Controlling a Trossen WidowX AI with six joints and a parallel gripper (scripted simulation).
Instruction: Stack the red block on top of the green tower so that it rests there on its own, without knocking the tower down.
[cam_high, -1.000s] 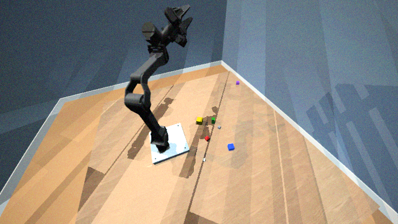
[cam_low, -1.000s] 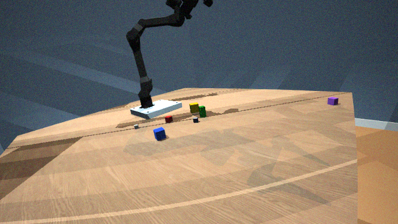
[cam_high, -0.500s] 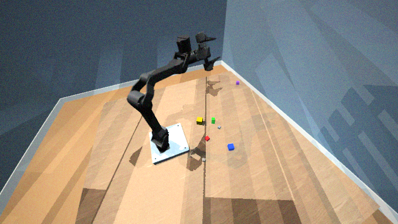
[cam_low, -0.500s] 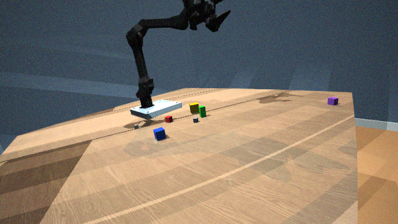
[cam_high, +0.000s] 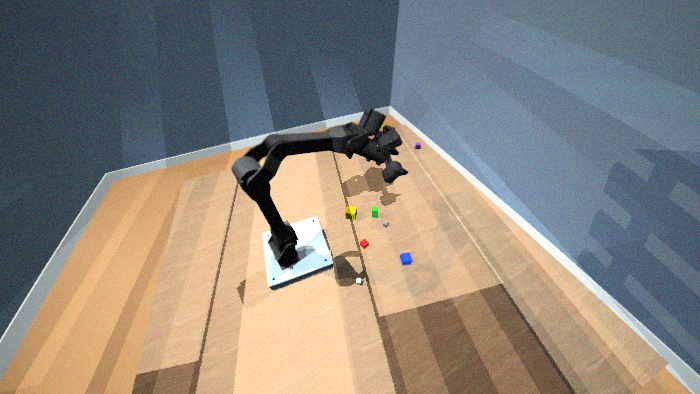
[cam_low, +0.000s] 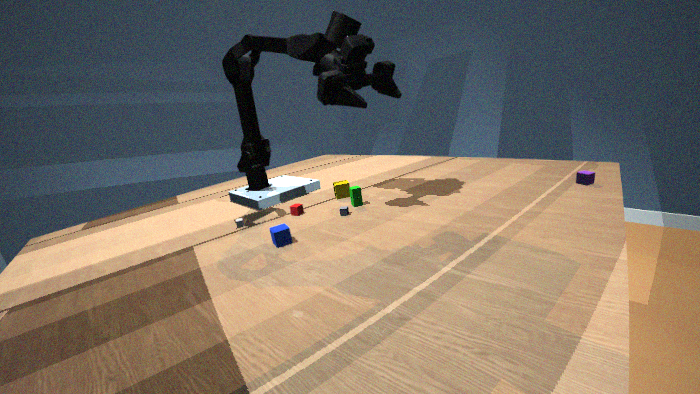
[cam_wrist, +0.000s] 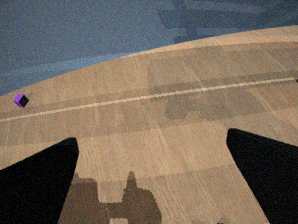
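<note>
The red block is 210 mm behind my gripper tip, 80 mm to the right of it and 220 mm below it. The rest, counted from my gripper tip: yellow block: 180 mm behind, 60 mm to the left, 210 mm below; then blue block: 130 mm behind, 210 mm to the right, 210 mm below; then small dark grey block: 100 mm behind, 50 mm to the right, 220 mm below.
</note>
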